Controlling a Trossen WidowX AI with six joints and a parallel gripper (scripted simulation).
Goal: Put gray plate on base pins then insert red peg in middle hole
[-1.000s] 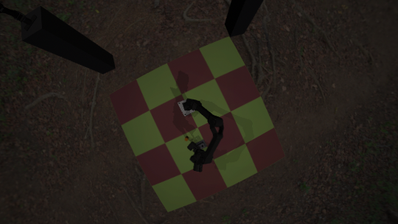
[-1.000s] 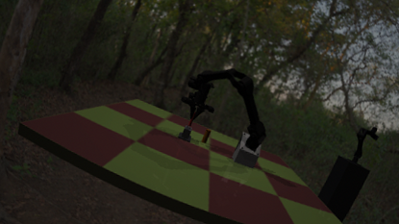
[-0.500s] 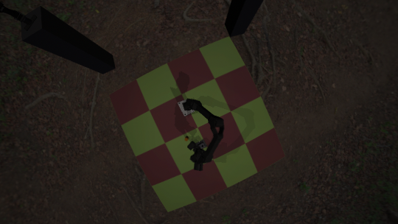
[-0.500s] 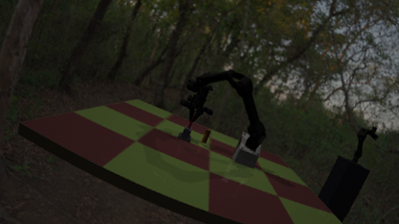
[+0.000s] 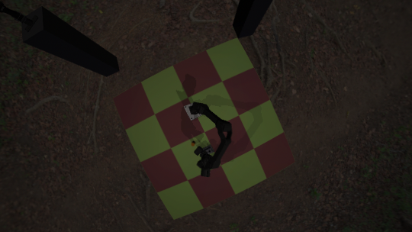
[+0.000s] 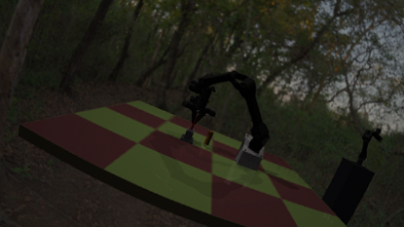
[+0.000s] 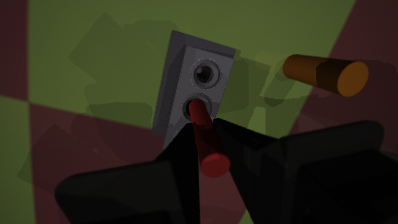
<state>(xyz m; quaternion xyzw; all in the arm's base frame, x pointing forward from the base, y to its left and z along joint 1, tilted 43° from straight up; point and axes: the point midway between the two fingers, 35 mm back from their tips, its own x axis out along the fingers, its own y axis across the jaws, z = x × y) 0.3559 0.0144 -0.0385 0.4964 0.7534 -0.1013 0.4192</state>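
Right now the red peg is right at my gripper tip. Also, from my gripper tip: orange peg: 10 cm behind, 8 cm to the right, 6 cm below; gray plate: 5 cm below; gray slab: 9 cm below.
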